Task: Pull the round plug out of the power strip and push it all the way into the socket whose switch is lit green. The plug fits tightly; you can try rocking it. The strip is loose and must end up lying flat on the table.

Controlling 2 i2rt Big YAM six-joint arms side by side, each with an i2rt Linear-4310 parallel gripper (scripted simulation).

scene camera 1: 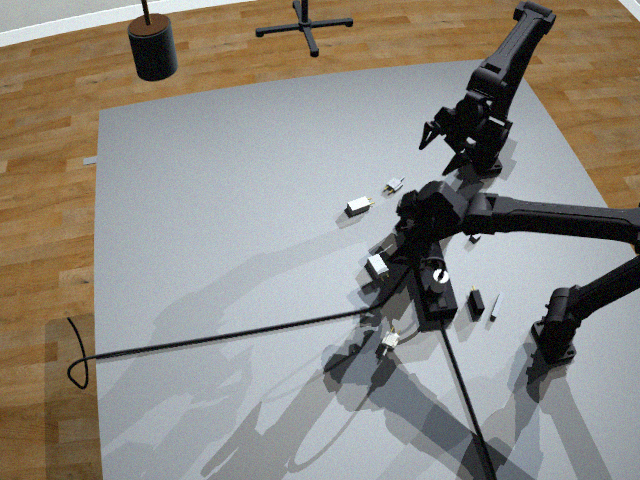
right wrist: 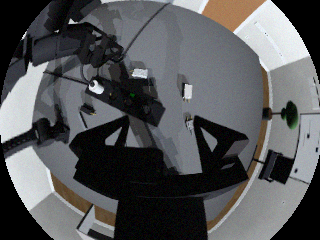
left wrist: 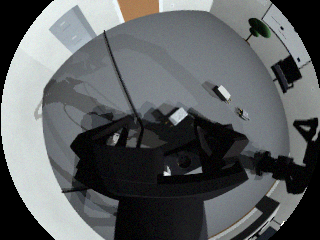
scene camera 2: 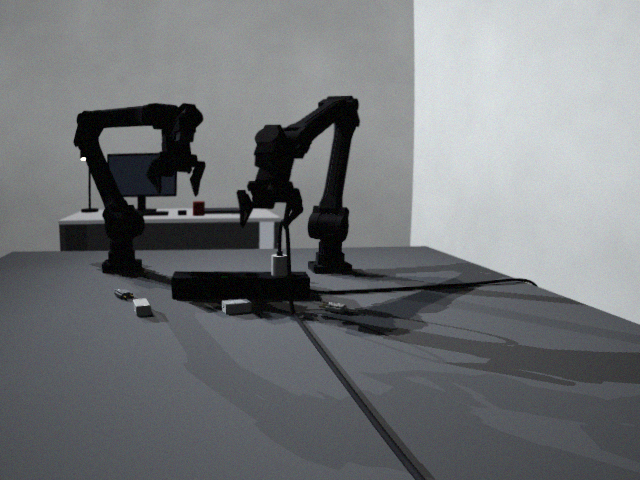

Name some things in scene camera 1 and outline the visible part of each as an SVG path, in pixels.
My left gripper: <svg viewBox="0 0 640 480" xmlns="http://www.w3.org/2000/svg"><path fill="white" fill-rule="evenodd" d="M402 218L395 229L398 232L407 231L404 244L387 261L393 264L404 264L420 268L422 261L411 248L418 248L422 252L421 255L426 259L431 257L434 242L447 237L438 230L439 226L437 218L435 218L435 225L441 236L422 243L413 234L415 224L402 227L408 220Z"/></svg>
My right gripper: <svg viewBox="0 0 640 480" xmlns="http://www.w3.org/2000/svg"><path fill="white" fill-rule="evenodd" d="M451 133L446 134L447 136L444 138L444 141L456 154L443 171L442 176L446 176L452 171L472 163L472 160L465 153L461 153L464 149L471 152L474 149L467 140L465 142L458 141ZM433 121L426 121L424 124L419 150L423 150L438 136L433 129Z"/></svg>
